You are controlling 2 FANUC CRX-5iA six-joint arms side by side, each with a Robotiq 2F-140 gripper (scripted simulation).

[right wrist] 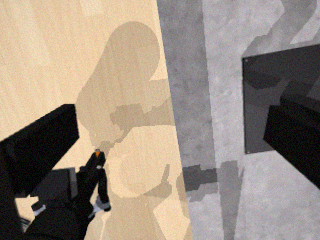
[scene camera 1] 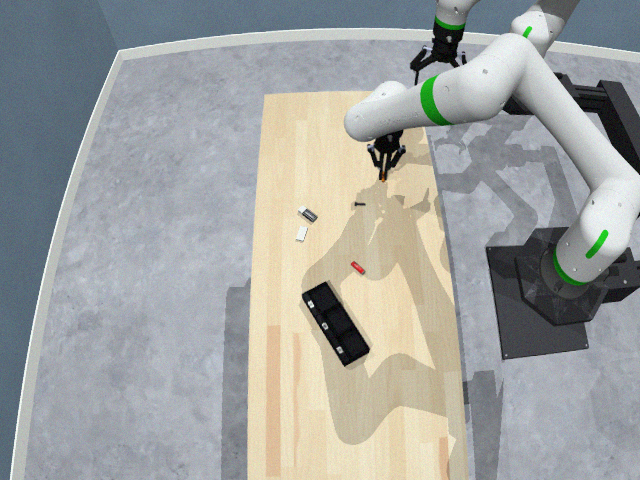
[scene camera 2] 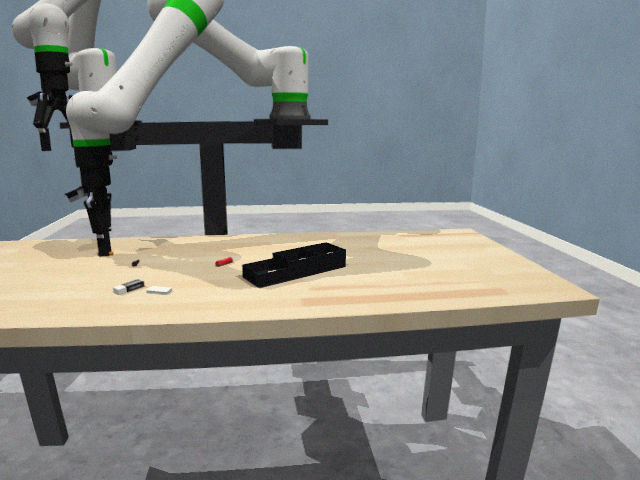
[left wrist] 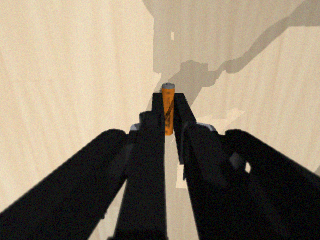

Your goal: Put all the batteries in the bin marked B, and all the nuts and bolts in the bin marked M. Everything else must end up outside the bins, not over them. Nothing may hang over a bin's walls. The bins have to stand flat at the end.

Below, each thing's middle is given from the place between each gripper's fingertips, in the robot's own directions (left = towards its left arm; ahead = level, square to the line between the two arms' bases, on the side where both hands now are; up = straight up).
Now: left hand (scene camera 2: 105, 254) 16 cm short of the black three-part bin block (scene camera 2: 287, 265), 54 cm to the right of it and 1 cm above it.
Right now my right hand (scene camera 2: 62, 149) is 71 cm to the right of the black three-part bin block, 33 cm short of it and 28 cm above it.
